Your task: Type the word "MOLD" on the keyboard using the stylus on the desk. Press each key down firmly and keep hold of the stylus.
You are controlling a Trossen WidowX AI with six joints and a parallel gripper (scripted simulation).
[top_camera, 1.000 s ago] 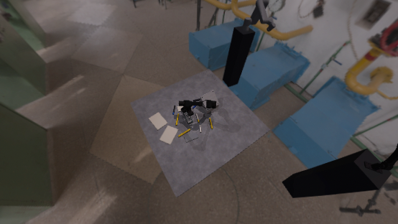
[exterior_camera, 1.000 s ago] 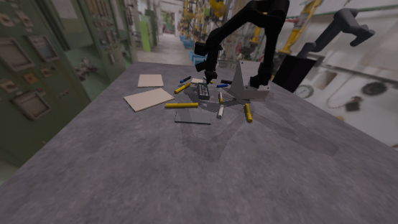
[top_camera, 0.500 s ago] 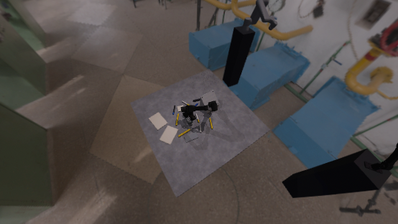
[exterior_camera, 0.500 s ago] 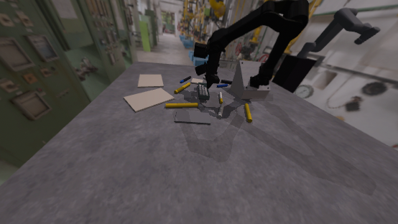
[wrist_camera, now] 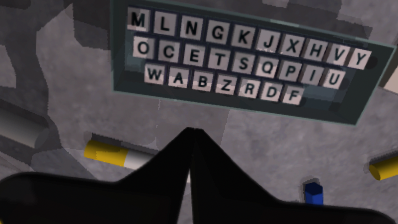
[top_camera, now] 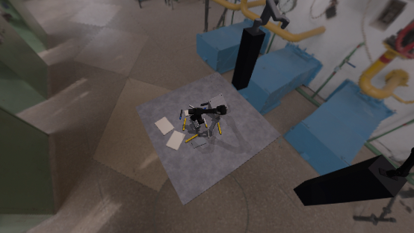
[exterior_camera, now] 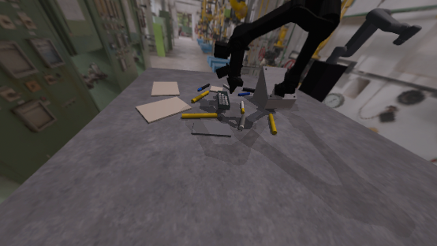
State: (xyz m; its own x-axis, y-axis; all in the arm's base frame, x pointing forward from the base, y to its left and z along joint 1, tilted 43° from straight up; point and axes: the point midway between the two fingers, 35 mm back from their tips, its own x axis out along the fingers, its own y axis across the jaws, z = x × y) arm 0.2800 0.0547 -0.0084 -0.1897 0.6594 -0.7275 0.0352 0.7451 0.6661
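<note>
Right now the blue stylus is 16 cm behind my gripper tip, 17 cm to the right of it and 6 cm below it. Round my gripper tip: black pen: 20 cm behind, 23 cm to the right, 6 cm below; grey stylus tip: 19 cm behind, 18 cm to the right, 6 cm below.
</note>
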